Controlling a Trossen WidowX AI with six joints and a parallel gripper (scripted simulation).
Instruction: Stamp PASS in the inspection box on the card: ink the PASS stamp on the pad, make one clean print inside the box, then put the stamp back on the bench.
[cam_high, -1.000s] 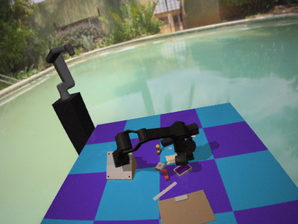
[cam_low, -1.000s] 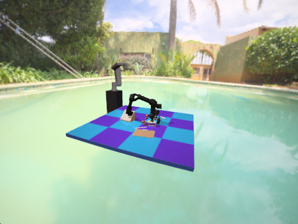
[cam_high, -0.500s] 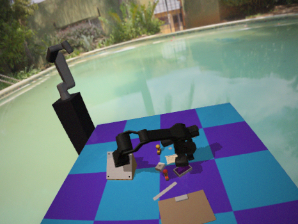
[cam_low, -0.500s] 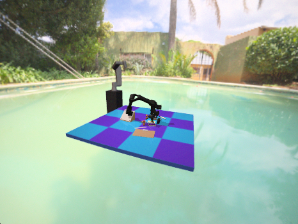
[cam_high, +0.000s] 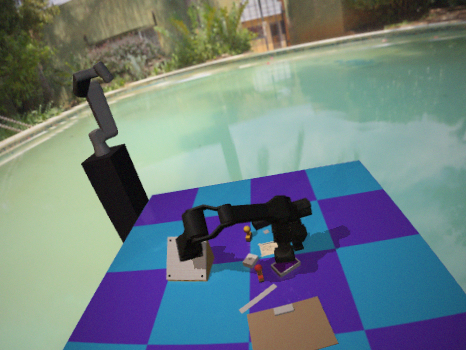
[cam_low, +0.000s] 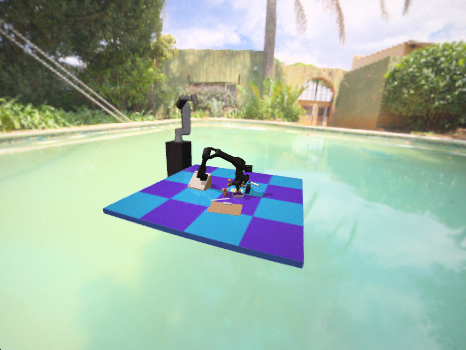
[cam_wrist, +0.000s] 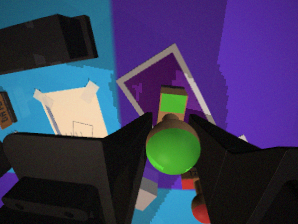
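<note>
The ink pad lies 5 cm below my gripper tip. From my gripper tip the other things lie so: red-knobbed stamp: 10 cm behind, 4 cm to the right, 3 cm below; green-knobbed stamp: right at my gripper tip; cream card: 11 cm to the left, 5 cm below, 4 cm behind.
</note>
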